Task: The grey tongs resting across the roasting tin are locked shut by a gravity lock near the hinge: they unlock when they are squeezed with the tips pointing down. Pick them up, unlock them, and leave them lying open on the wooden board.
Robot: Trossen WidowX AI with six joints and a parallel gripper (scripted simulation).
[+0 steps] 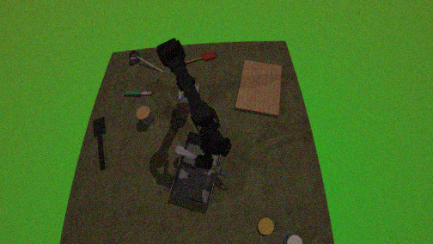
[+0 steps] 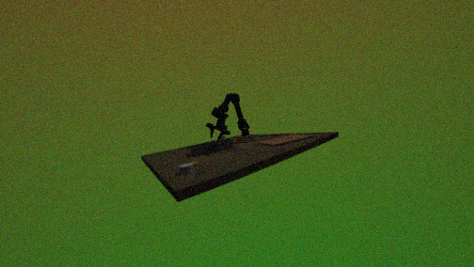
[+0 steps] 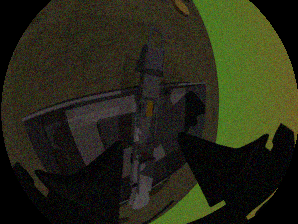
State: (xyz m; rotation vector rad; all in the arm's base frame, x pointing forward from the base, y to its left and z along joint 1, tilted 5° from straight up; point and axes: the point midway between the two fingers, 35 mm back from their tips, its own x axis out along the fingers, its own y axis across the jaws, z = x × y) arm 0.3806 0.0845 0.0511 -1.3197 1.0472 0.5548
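The roasting tin lies 60 mm below my gripper tip, 50 mm to the right of it and 10 mm ahead of it. Round my gripper tip: tan-topped jar: 330 mm to the right, 290 mm behind, 50 mm below; then wooden board: 420 mm behind, 330 mm to the left, 80 mm below; then white disc: 380 mm ahead, 320 mm to the left, 70 mm below.
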